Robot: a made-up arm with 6 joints. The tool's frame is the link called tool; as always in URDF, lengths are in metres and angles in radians. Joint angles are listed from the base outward.
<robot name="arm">
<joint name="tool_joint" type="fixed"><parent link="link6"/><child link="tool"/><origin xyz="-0.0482 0.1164 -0.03" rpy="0 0 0"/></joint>
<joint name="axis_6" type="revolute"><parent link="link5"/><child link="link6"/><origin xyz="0.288 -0.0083 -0.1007" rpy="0 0 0"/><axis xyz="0 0 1"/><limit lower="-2.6" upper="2.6"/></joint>
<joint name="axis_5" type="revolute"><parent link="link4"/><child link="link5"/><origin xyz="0.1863 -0.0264 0.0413" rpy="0 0 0"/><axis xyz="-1 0 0"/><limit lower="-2.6" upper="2.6"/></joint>
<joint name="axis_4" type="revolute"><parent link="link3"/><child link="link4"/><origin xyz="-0.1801 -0.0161 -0.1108" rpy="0 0 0"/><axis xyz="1 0 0"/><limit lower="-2.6" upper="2.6"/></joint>
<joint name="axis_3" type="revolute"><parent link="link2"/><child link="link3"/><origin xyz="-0.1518 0.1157 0.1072" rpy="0 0 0"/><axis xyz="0 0 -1"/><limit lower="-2.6" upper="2.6"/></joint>
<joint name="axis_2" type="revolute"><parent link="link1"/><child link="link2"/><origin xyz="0.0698 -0.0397 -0.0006" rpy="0 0 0"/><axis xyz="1 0 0"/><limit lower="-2.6" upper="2.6"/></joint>
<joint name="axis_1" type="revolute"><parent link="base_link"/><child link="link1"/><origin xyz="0 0 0.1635" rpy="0 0 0"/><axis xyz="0 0 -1"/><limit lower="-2.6" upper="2.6"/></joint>
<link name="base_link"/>
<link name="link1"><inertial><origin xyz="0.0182 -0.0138 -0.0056"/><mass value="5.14"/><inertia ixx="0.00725" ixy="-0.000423" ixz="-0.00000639" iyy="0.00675" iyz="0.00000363" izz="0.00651"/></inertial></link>
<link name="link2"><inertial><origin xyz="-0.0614 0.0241 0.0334"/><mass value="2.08"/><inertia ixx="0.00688" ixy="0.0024" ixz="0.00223" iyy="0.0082" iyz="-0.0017" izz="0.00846"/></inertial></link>
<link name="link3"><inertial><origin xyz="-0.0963 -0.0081 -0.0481"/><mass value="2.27"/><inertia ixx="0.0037" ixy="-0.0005" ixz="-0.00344" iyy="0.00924" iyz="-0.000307" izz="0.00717"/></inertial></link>
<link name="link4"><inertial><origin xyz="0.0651 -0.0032 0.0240"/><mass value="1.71"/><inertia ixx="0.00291" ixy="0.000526" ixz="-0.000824" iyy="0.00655" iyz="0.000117" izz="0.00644"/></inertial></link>
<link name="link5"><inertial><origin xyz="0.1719 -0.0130 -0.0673"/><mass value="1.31"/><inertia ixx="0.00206" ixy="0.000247" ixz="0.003" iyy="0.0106" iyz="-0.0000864" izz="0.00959"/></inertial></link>
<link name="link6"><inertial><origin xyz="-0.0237 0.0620 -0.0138"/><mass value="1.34"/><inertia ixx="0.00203" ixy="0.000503" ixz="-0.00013" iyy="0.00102" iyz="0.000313" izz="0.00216"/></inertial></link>
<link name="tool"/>
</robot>
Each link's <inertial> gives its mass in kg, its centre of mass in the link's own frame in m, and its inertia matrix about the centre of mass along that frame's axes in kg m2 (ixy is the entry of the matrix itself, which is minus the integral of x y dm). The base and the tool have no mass. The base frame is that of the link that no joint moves.
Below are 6 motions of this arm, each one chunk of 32 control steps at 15 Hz.
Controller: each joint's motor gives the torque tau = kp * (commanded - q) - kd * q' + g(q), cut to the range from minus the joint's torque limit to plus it. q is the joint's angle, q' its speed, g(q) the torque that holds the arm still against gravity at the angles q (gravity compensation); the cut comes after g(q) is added. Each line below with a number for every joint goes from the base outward.
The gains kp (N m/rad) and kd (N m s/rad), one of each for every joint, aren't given. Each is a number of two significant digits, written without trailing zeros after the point. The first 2 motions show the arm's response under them.
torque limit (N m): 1.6 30 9.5 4.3 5.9 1.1
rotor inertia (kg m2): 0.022 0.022 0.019 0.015 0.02 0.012
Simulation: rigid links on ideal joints. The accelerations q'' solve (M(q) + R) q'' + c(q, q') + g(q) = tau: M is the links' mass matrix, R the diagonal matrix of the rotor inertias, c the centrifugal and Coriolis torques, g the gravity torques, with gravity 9.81 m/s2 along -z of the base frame. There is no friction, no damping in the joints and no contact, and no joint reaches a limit. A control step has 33 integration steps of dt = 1/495 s. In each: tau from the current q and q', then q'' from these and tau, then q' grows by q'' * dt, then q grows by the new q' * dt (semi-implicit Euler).
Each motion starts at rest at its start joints. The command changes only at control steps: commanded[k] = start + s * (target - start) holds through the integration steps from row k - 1 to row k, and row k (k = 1, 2, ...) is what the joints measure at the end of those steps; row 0 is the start. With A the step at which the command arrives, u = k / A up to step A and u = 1 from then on. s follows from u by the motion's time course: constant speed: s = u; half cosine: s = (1 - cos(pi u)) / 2; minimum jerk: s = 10 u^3 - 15 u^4 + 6 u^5; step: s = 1 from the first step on.
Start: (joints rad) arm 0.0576 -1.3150 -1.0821 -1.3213 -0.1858 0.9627
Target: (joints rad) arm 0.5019 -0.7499 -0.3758 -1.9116 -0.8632 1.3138
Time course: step
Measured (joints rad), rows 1 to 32:
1: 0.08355 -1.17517 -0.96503 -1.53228 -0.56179 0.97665
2: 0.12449 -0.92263 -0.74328 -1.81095 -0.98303 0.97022
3: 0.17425 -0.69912 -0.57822 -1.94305 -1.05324 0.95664
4: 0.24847 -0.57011 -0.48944 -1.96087 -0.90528 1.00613
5: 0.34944 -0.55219 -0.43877 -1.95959 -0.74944 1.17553
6: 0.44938 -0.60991 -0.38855 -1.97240 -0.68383 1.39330
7: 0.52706 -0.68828 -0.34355 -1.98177 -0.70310 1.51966
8: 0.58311 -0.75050 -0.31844 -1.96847 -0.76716 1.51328
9: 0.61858 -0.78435 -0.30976 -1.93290 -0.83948 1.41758
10: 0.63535 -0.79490 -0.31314 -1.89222 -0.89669 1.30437
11: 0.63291 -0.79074 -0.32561 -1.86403 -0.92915 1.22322
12: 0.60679 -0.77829 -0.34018 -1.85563 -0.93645 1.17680
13: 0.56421 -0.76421 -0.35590 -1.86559 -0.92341 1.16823
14: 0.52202 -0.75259 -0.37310 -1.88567 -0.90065 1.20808
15: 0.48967 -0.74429 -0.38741 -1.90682 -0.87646 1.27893
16: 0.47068 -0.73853 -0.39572 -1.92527 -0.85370 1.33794
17: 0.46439 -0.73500 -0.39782 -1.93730 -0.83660 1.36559
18: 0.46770 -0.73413 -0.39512 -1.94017 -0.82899 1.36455
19: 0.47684 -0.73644 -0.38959 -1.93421 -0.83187 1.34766
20: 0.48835 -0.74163 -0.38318 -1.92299 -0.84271 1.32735
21: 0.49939 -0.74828 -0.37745 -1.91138 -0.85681 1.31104
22: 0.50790 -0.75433 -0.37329 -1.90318 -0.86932 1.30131
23: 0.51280 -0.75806 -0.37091 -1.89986 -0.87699 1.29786
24: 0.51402 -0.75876 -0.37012 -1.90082 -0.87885 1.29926
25: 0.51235 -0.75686 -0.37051 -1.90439 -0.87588 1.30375
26: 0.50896 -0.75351 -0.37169 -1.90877 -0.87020 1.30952
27: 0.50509 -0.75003 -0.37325 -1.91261 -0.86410 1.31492
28: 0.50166 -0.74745 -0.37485 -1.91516 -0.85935 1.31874
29: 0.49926 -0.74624 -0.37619 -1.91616 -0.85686 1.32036
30: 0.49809 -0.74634 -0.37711 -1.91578 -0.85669 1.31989
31: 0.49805 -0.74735 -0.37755 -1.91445 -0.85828 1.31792
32: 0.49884 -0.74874 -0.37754 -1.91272 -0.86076 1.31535
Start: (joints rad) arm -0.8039 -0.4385 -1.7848 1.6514 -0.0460 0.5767
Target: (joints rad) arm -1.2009 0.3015 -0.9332 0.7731 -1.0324 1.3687
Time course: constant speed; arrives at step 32
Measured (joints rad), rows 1 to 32:
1: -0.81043 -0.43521 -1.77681 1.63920 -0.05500 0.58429
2: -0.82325 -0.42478 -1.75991 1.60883 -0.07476 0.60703
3: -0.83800 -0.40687 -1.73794 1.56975 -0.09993 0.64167
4: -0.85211 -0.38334 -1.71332 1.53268 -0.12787 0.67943
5: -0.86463 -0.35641 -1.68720 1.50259 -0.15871 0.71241
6: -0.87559 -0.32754 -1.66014 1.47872 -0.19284 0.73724
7: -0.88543 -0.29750 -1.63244 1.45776 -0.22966 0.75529
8: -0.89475 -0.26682 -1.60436 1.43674 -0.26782 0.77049
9: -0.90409 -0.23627 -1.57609 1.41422 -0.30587 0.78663
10: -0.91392 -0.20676 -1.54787 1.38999 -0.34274 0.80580
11: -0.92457 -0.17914 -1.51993 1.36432 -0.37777 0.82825
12: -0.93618 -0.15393 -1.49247 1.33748 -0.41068 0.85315
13: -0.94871 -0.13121 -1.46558 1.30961 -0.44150 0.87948
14: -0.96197 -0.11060 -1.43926 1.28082 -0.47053 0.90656
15: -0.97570 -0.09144 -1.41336 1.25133 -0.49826 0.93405
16: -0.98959 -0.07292 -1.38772 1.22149 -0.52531 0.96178
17: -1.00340 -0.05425 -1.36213 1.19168 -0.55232 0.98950
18: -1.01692 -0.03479 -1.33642 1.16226 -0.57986 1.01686
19: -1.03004 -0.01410 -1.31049 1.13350 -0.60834 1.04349
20: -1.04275 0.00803 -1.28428 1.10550 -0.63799 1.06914
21: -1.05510 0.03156 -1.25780 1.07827 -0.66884 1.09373
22: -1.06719 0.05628 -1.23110 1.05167 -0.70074 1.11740
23: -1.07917 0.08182 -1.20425 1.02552 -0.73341 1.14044
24: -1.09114 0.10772 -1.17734 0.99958 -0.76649 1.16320
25: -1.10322 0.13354 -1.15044 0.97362 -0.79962 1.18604
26: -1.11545 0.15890 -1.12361 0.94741 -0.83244 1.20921
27: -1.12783 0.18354 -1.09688 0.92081 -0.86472 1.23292
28: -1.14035 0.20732 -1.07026 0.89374 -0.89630 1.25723
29: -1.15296 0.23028 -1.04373 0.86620 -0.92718 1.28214
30: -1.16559 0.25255 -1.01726 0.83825 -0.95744 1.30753
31: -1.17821 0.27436 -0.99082 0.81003 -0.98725 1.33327
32: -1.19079 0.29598 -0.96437 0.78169 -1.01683 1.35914
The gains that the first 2 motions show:
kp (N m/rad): 20 16 19 4.9 5.8 2.8
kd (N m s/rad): 1.8 0.91 2.1 0.26 0.42 0.16
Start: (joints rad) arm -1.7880 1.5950 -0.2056 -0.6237 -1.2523 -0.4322
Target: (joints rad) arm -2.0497 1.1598 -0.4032 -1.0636 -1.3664 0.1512
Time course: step
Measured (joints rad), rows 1 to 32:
1: -1.80098 1.52335 -0.22302 -0.68126 -1.35656 -0.30378
2: -1.82567 1.38561 -0.28287 -0.79613 -1.49501 -0.05163
3: -1.85873 1.25123 -0.36881 -0.92684 -1.54528 0.13892
4: -1.92382 1.13810 -0.43513 -1.04945 -1.51197 0.19982
5: -2.01451 1.05186 -0.45992 -1.14659 -1.43391 0.17156
6: -2.09663 0.99904 -0.45558 -1.20896 -1.35302 0.13601
7: -2.15700 0.98494 -0.43549 -1.23371 -1.29701 0.13652
8: -2.18683 1.00736 -0.41529 -1.22347 -1.27256 0.16836
9: -2.18314 1.05406 -0.40434 -1.18444 -1.27744 0.20121
10: -2.14878 1.10845 -0.40400 -1.12828 -1.30478 0.20790
11: -2.10129 1.15767 -0.40656 -1.06904 -1.34537 0.18079
12: -2.05929 1.19578 -0.40770 -1.01866 -1.38675 0.13686
13: -2.03107 1.22131 -0.40756 -0.98391 -1.41875 0.10181
14: -2.01790 1.23429 -0.40702 -0.96726 -1.43609 0.09028
15: -2.01708 1.23491 -0.40689 -0.96845 -1.43813 0.10032
16: -2.02435 1.22393 -0.40758 -0.98502 -1.42776 0.12030
17: -2.03537 1.20353 -0.40880 -1.01229 -1.40963 0.13887
18: -2.04652 1.17767 -0.40972 -1.04404 -1.38863 0.15083
19: -2.05526 1.15161 -0.40944 -1.07391 -1.36867 0.15690
20: -2.06020 1.13056 -0.40753 -1.09697 -1.35231 0.16014
21: -2.06114 1.11821 -0.40420 -1.11042 -1.34092 0.16268
22: -2.05884 1.11579 -0.40024 -1.11367 -1.33508 0.16454
23: -2.05465 1.12202 -0.39670 -1.10790 -1.33483 0.16451
24: -2.05012 1.13393 -0.39451 -1.09558 -1.33966 0.16174
25: -2.04654 1.14798 -0.39422 -1.07983 -1.34843 0.15658
26: -2.04459 1.16116 -0.39584 -1.06389 -1.35932 0.15056
27: -2.04436 1.17145 -0.39888 -1.05054 -1.37019 0.14546
28: -2.04547 1.17790 -0.40253 -1.04161 -1.37899 0.14254
29: -2.04731 1.18034 -0.40594 -1.03784 -1.38436 0.14205
30: -2.04930 1.17916 -0.40845 -1.03893 -1.38582 0.14343
31: -2.05098 1.17512 -0.40969 -1.04385 -1.38377 0.14579
32: -2.05209 1.16927 -0.40962 -1.05113 -1.37919 0.14833

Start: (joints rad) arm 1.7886 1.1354 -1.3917 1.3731 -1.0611 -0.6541
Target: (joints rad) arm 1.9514 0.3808 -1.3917 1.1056 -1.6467 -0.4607
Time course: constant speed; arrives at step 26
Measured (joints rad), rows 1 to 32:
1: 1.79017 1.13207 -1.39295 1.36703 -1.07099 -0.65020
2: 1.79370 1.12167 -1.39477 1.35362 -1.09292 -0.64053
3: 1.79867 1.10301 -1.39586 1.33872 -1.11963 -0.62810
4: 1.80469 1.07617 -1.39585 1.32659 -1.14565 -0.61673
5: 1.81142 1.04210 -1.39505 1.31767 -1.16930 -0.60877
6: 1.81858 1.00248 -1.39396 1.31030 -1.19087 -0.60446
7: 1.82592 0.95956 -1.39302 1.30277 -1.21108 -0.60247
8: 1.83318 0.91581 -1.39252 1.29420 -1.23046 -0.60090
9: 1.84015 0.87352 -1.39252 1.28454 -1.24949 -0.59814
10: 1.84673 0.83449 -1.39293 1.27409 -1.26870 -0.59338
11: 1.85289 0.79980 -1.39358 1.26322 -1.28863 -0.58656
12: 1.85875 0.76973 -1.39425 1.25222 -1.30971 -0.57812
13: 1.86445 0.74385 -1.39475 1.24122 -1.33212 -0.56867
14: 1.87018 0.72114 -1.39496 1.23030 -1.35574 -0.55877
15: 1.87606 0.70025 -1.39482 1.21948 -1.38024 -0.54883
16: 1.88218 0.67970 -1.39437 1.20878 -1.40517 -0.53912
17: 1.88853 0.65815 -1.39370 1.19820 -1.43004 -0.52984
18: 1.89507 0.63460 -1.39294 1.18776 -1.45450 -0.52115
19: 1.90171 0.60846 -1.39223 1.17749 -1.47829 -0.51317
20: 1.90835 0.57965 -1.39171 1.16739 -1.50133 -0.50594
21: 1.91492 0.54847 -1.39147 1.15744 -1.52367 -0.49938
22: 1.92133 0.51559 -1.39151 1.14761 -1.54548 -0.49330
23: 1.92758 0.48182 -1.39181 1.13785 -1.56695 -0.48742
24: 1.93367 0.44802 -1.39228 1.12808 -1.58831 -0.48144
25: 1.93964 0.41492 -1.39284 1.11823 -1.60977 -0.47511
26: 1.94557 0.38307 -1.39336 1.10824 -1.63147 -0.46829
27: 1.95042 0.35605 -1.39298 1.10614 -1.64488 -0.46462
28: 1.95362 0.33774 -1.39199 1.11396 -1.64825 -0.46563
29: 1.95543 0.32912 -1.39095 1.12416 -1.64808 -0.46870
30: 1.95632 0.32960 -1.39003 1.13020 -1.64856 -0.47090
31: 1.95668 0.33764 -1.38926 1.12998 -1.65005 -0.47078
32: 1.95660 0.35106 -1.38869 1.12472 -1.65139 -0.46843

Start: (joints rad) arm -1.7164 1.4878 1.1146 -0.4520 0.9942 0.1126
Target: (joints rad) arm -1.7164 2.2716 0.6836 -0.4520 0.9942 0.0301
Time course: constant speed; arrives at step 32
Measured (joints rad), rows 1 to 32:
1: -1.71405 1.49197 1.11249 -0.45497 0.99675 0.11275
2: -1.71015 1.50364 1.10653 -0.46084 1.00188 0.11290
3: -1.70745 1.52272 1.09687 -0.46656 1.00696 0.11242
4: -1.70719 1.54814 1.08429 -0.46990 1.00994 0.11059
5: -1.70908 1.57840 1.06975 -0.46997 1.01004 0.10702
6: -1.71218 1.61167 1.05422 -0.46681 1.00745 0.10192
7: -1.71549 1.64596 1.03853 -0.46110 1.00289 0.09604
8: -1.71830 1.67947 1.02324 -0.45399 0.99734 0.09033
9: -1.72020 1.71080 1.00859 -0.44692 0.99186 0.08555
10: -1.72109 1.73922 0.99456 -0.44131 0.98741 0.08202
11: -1.72107 1.76457 0.98099 -0.43820 0.98470 0.07964
12: -1.72038 1.78726 0.96767 -0.43804 0.98405 0.07803
13: -1.71930 1.80806 0.95445 -0.44056 0.98536 0.07676
14: -1.71809 1.82792 0.94126 -0.44495 0.98816 0.07552
15: -1.71695 1.84775 0.92806 -0.45009 0.99173 0.07413
16: -1.71604 1.86833 0.91482 -0.45485 0.99528 0.07251
17: -1.71543 1.89019 0.90155 -0.45836 0.99814 0.07059
18: -1.71515 1.91356 0.88824 -0.46012 0.99986 0.06831
19: -1.71519 1.93840 0.87489 -0.46005 1.00029 0.06561
20: -1.71550 1.96441 0.86149 -0.45843 0.99955 0.06254
21: -1.71602 1.99115 0.84806 -0.45580 0.99795 0.05921
22: -1.71665 2.01812 0.83459 -0.45280 0.99591 0.05581
23: -1.71731 2.04487 0.82108 -0.45004 0.99386 0.05253
24: -1.71789 2.07105 0.80755 -0.44800 0.99218 0.04951
25: -1.71831 2.09644 0.79401 -0.44693 0.99111 0.04680
26: -1.71853 2.12103 0.78048 -0.44687 0.99075 0.04437
27: -1.71854 2.14492 0.76698 -0.44767 0.99105 0.04212
28: -1.71834 2.16834 0.75351 -0.44902 0.99186 0.03996
29: -1.71801 2.19156 0.74006 -0.45059 0.99293 0.03779
30: -1.71762 2.21484 0.72662 -0.45205 0.99402 0.03554
31: -1.71724 2.23840 0.71318 -0.45315 0.99493 0.03318
32: -1.71694 2.26237 0.69972 -0.45374 0.99551 0.03067

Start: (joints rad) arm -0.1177 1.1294 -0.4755 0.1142 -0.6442 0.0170
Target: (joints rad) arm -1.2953 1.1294 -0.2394 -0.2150 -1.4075 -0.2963
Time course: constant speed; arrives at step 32
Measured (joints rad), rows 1 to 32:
1: -0.12520 1.12861 -0.47105 0.10996 -0.65429 0.01404
2: -0.14557 1.12785 -0.46186 0.09999 -0.67544 0.00543
3: -0.17703 1.12808 -0.45169 0.08758 -0.70041 -0.00732
4: -0.21577 1.12907 -0.44314 0.07565 -0.72512 -0.02094
5: -0.25812 1.13004 -0.43691 0.06497 -0.74904 -0.03291
6: -0.30129 1.13049 -0.43244 0.05498 -0.77281 -0.04250
7: -0.34353 1.13034 -0.42869 0.04491 -0.79681 -0.05042
8: -0.38401 1.12981 -0.42465 0.03444 -0.82094 -0.05796
9: -0.42260 1.12921 -0.41963 0.02370 -0.84498 -0.06614
10: -0.45962 1.12876 -0.41337 0.01298 -0.86881 -0.07536
11: -0.49558 1.12854 -0.40598 0.00251 -0.89250 -0.08549
12: -0.53101 1.12859 -0.39782 -0.00763 -0.91620 -0.09607
13: -0.56636 1.12885 -0.38930 -0.01750 -0.94004 -0.10669
14: -0.60194 1.12923 -0.38079 -0.02723 -0.96406 -0.11706
15: -0.63791 1.12966 -0.37254 -0.03695 -0.98822 -0.12712
16: -0.67431 1.13006 -0.36465 -0.04678 -1.01244 -0.13694
17: -0.71107 1.13036 -0.35712 -0.05678 -1.03662 -0.14663
18: -0.74808 1.13052 -0.34985 -0.06698 -1.06068 -0.15629
19: -0.78523 1.13054 -0.34273 -0.07736 -1.08460 -0.16598
20: -0.82239 1.13043 -0.33565 -0.08787 -1.10837 -0.17571
21: -0.85948 1.13024 -0.32853 -0.09845 -1.13203 -0.18547
22: -0.89648 1.13001 -0.32132 -0.10904 -1.15564 -0.19524
23: -0.93338 1.12979 -0.31402 -0.11957 -1.17925 -0.20502
24: -0.97018 1.12963 -0.30665 -0.13002 -1.20292 -0.21481
25: -1.00692 1.12955 -0.29923 -0.14035 -1.22667 -0.22461
26: -1.04364 1.12957 -0.29178 -0.15058 -1.25052 -0.23441
27: -1.08035 1.12966 -0.28434 -0.16072 -1.27446 -0.24422
28: -1.11706 1.12981 -0.27692 -0.17080 -1.29848 -0.25404
29: -1.15380 1.12999 -0.26951 -0.18086 -1.32253 -0.26385
30: -1.19055 1.13017 -0.26212 -0.19093 -1.34658 -0.27366
31: -1.22732 1.13032 -0.25474 -0.20103 -1.37060 -0.28347
32: -1.26410 1.13042 -0.24736 -0.21119 -1.39458 -0.29328

